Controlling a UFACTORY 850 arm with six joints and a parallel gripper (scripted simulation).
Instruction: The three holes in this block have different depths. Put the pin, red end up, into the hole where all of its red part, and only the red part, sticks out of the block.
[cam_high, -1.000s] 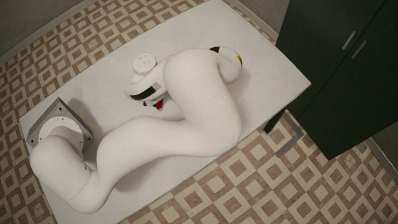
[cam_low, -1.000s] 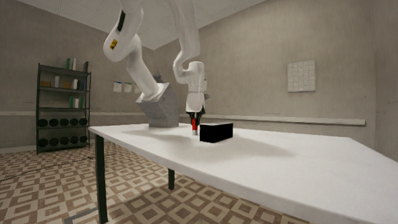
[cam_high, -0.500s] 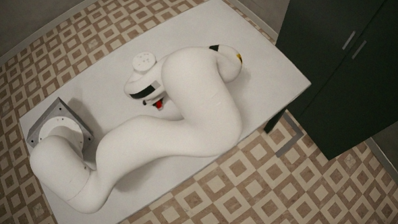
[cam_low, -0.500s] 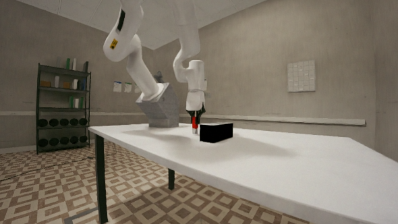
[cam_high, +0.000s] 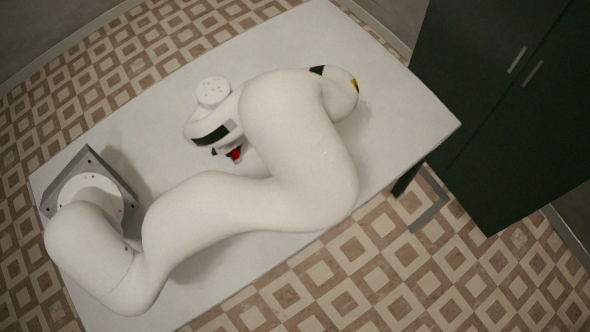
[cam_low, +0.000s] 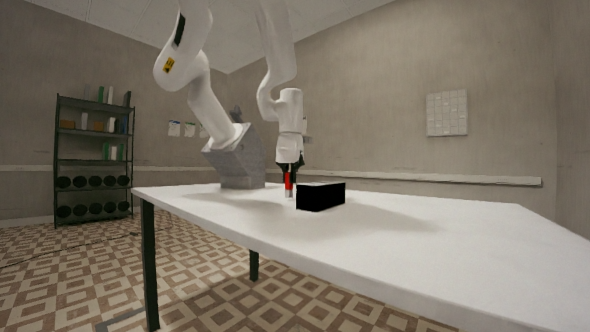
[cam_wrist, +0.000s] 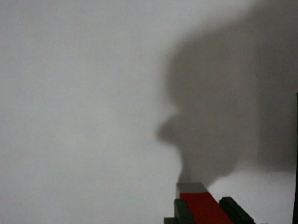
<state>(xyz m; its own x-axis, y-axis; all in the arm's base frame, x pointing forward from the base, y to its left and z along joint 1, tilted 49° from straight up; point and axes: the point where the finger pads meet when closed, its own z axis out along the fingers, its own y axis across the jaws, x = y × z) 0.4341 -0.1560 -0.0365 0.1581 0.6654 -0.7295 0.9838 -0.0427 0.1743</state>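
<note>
Right now the black block is 14 cm ahead of my hand, 5 cm below it and 3 cm to the right of it. Also, from my hand: pin: 1 cm below.
</note>
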